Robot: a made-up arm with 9 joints. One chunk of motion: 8 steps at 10 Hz.
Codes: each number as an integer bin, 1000 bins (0 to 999) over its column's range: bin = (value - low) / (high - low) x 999, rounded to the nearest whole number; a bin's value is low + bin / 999 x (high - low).
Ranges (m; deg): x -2.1..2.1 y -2.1..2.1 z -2.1..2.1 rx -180..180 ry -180..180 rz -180..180
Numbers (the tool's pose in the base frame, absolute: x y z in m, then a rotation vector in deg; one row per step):
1: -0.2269 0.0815 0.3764 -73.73 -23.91 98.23
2: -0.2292 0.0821 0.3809 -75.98 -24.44 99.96
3: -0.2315 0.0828 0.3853 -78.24 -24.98 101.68
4: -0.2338 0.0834 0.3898 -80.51 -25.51 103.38
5: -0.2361 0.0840 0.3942 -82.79 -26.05 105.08
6: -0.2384 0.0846 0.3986 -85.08 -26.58 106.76
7: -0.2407 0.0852 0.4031 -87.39 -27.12 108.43
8: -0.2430 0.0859 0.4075 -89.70 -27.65 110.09
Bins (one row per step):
1: 446 519 589 295 433 772
2: 445 519 590 289 432 777
3: 444 519 591 282 430 782
4: 444 519 592 276 429 786
5: 443 519 593 270 427 791
6: 443 520 594 263 426 796
7: 442 520 595 257 424 800
8: 442 520 596 251 423 805

